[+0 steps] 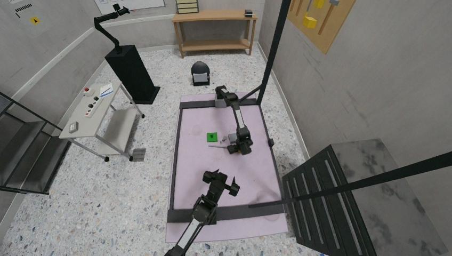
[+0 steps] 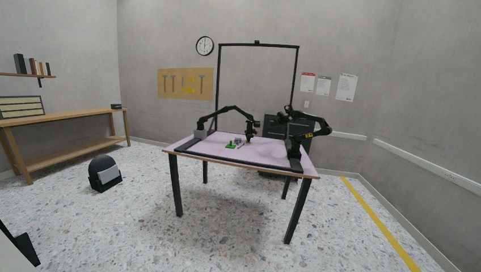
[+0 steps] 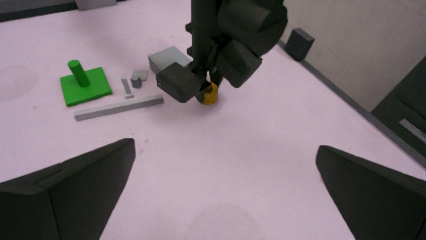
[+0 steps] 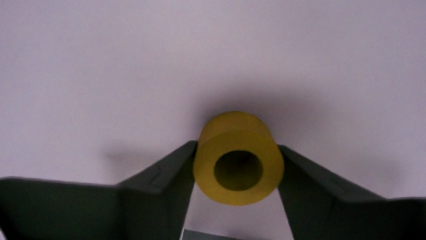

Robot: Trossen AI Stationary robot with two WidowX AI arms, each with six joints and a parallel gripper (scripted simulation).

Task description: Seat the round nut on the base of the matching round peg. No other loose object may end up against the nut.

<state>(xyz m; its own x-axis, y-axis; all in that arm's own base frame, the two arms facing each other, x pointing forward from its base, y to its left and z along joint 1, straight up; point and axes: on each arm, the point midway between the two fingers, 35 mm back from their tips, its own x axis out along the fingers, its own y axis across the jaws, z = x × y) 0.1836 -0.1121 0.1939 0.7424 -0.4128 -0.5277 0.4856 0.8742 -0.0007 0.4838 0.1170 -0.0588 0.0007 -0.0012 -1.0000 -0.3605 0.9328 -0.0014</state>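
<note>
Right now my right hand is 13 cm short of the small grey piece, 7 cm to the left of it and 3 cm above it. Round my right hand: long grey bar 16 cm ahead, 3 cm below, 2 cm to the right.
</note>
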